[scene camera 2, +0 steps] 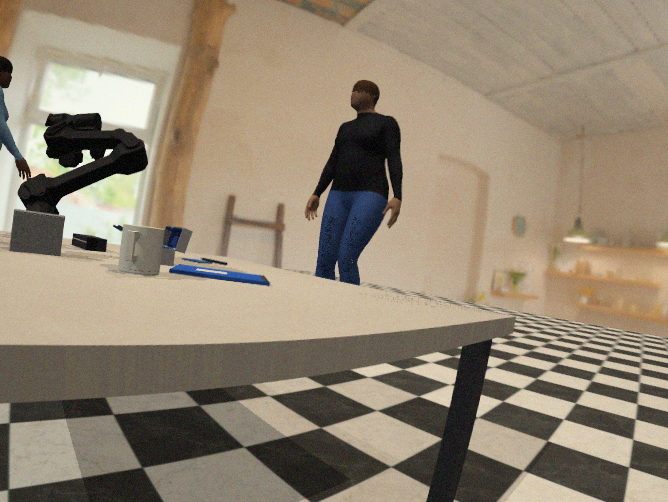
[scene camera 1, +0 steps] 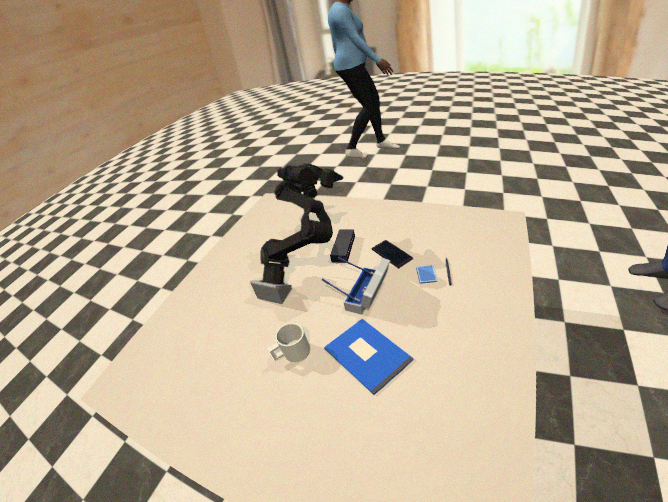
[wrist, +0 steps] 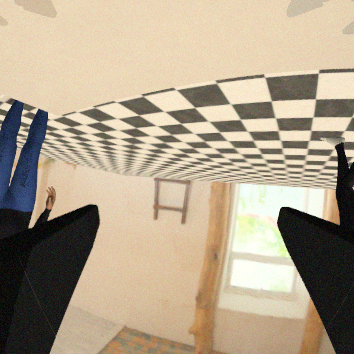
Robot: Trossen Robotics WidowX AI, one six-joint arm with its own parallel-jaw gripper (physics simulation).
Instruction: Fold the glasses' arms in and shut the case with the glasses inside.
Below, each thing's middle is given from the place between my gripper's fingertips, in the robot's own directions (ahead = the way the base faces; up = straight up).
Now: the glasses case (scene camera 1: pixel 372 282) 330 mm to the right of my hand, 210 mm below it and 190 mm ahead of it. From my hand the other things lie so: mug (scene camera 2: pixel 141 247): 600 mm to the right, 210 mm below, 40 mm ahead; blue notebook (scene camera 1: pixel 374 360): 550 mm to the right, 250 mm below, 250 mm ahead.
